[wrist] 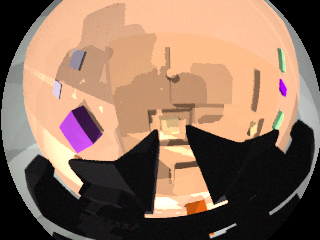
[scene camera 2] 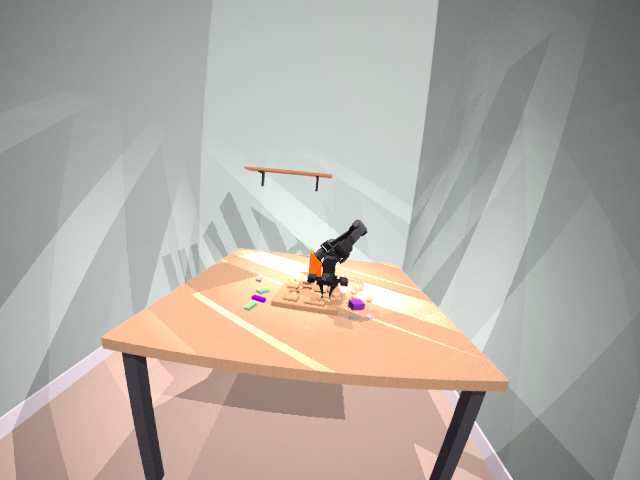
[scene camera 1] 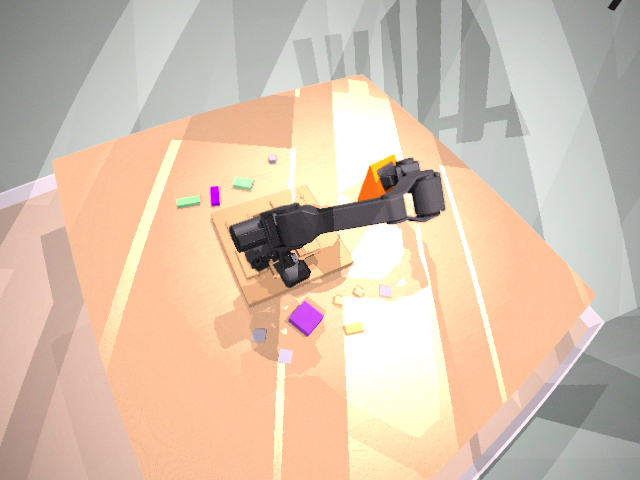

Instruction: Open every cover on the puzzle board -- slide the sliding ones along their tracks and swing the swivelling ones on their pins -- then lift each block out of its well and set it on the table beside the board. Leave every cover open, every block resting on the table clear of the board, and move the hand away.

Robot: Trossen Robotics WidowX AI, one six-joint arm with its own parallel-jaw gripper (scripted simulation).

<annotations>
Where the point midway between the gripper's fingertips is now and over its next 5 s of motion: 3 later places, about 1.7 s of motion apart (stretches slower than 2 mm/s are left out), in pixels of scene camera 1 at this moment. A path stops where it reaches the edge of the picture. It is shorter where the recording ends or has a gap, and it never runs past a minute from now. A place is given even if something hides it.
My gripper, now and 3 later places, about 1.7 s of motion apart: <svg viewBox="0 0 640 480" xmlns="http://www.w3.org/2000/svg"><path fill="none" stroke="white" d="M278 265L278 265L272 235L260 173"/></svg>
</annotations>
